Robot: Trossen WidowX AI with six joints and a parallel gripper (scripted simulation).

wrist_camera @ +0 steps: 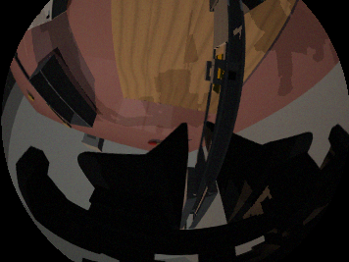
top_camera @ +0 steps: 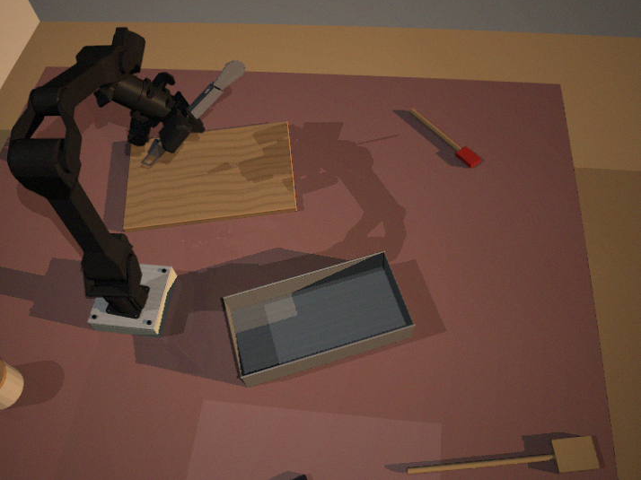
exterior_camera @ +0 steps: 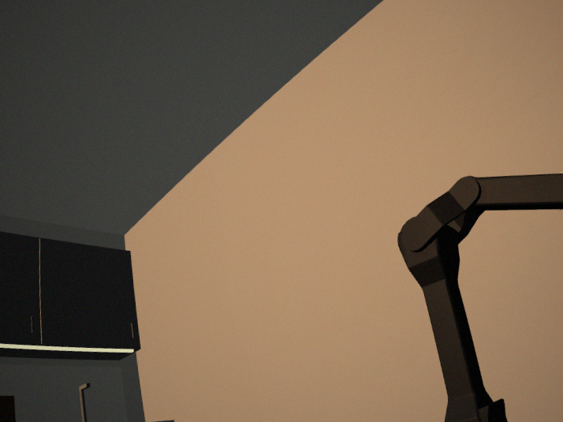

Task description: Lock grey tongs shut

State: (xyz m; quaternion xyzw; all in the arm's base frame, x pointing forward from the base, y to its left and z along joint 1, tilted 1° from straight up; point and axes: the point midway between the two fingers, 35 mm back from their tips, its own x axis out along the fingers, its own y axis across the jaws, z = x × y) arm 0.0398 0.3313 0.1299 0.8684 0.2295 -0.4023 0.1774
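Now: gripper tip 13 cm above the wooden board, 1 cm to the left of it and 1 cm past it. Round my gripper tip: wooden cup: 54 cm to the right, 25 cm behind, 11 cm below; roasting tin: 31 cm to the right, 29 cm ahead, 11 cm below; red-headed spatula: 49 cm ahead, 15 cm to the left, 14 cm below.
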